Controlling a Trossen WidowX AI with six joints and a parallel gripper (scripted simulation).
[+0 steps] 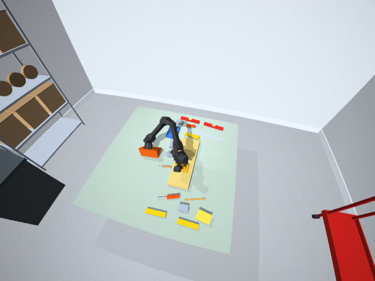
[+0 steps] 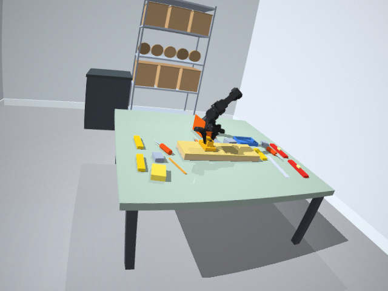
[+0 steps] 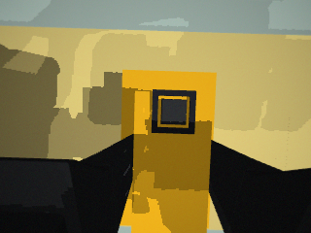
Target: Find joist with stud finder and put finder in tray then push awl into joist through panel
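Now: the blue tray 23 cm behind my gripper tip, 41 cm to the left of it and 5 cm below it. The rest, counted from my gripper tip: orange-handled awl: 18 cm behind, 1 cm to the right, 6 cm below; then stud finder: 1 cm ahead, 2 cm above; then square light: 2 cm ahead, 3 cm above.
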